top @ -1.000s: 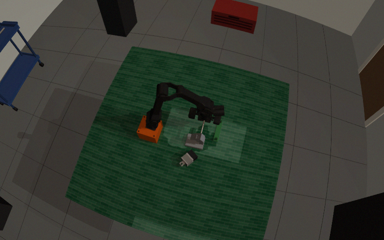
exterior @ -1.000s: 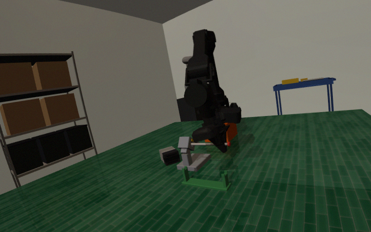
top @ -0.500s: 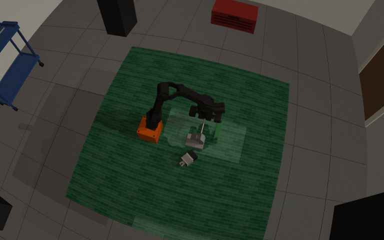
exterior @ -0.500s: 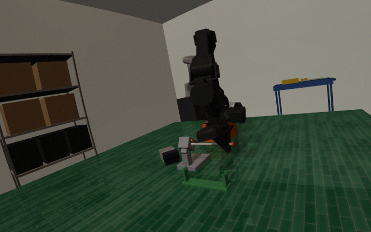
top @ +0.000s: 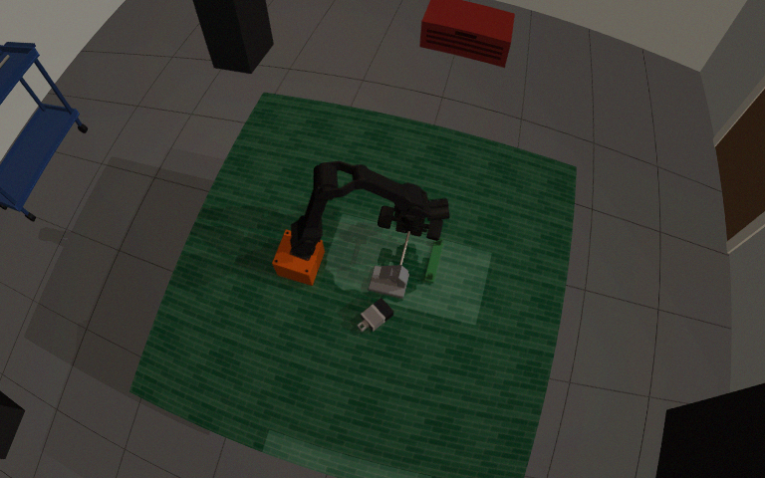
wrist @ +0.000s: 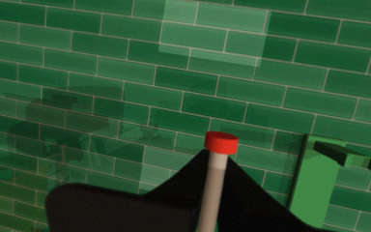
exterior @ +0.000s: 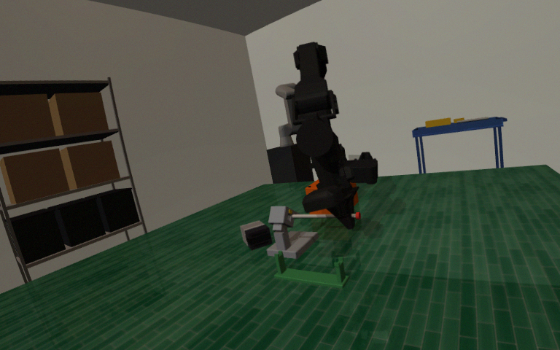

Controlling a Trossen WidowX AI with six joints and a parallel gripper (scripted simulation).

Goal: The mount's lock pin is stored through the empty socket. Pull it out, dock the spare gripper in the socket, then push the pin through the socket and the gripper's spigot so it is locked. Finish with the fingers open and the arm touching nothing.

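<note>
My gripper tip is now 100 mm short of the green cradle, 50 mm to the left of it and 40 mm above it. From my gripper tip the other things lie so: grey mount 160 mm to the right, 10 mm below; spare gripper 20 mm behind, 290 mm to the right, 40 mm below.
</note>
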